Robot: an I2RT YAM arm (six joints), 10 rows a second.
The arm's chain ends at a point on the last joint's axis. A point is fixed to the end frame.
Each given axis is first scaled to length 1.
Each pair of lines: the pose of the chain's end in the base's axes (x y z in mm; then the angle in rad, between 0 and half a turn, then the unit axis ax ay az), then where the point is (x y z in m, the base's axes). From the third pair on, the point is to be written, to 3 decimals.
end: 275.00 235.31 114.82 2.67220 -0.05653 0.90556 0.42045
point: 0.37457 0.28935 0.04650
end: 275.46 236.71 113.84 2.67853 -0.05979 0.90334 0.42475
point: 0.37428 0.29229 0.04567
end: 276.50 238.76 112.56 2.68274 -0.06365 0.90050 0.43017
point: 0.375 0.296 0.045
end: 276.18 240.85 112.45 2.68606 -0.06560 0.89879 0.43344
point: 0.374 0.299 0.045
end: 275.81 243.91 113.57 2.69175 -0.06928 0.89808 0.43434
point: 0.373 0.303 0.046
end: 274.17 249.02 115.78 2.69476 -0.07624 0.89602 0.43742
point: 0.371 0.310 0.049
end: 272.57 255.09 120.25 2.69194 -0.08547 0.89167 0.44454
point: 0.369 0.319 0.055
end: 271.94 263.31 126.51 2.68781 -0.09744 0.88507 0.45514
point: 0.367 0.330 0.064
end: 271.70 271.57 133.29 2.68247 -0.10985 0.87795 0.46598
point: 0.366 0.342 0.074
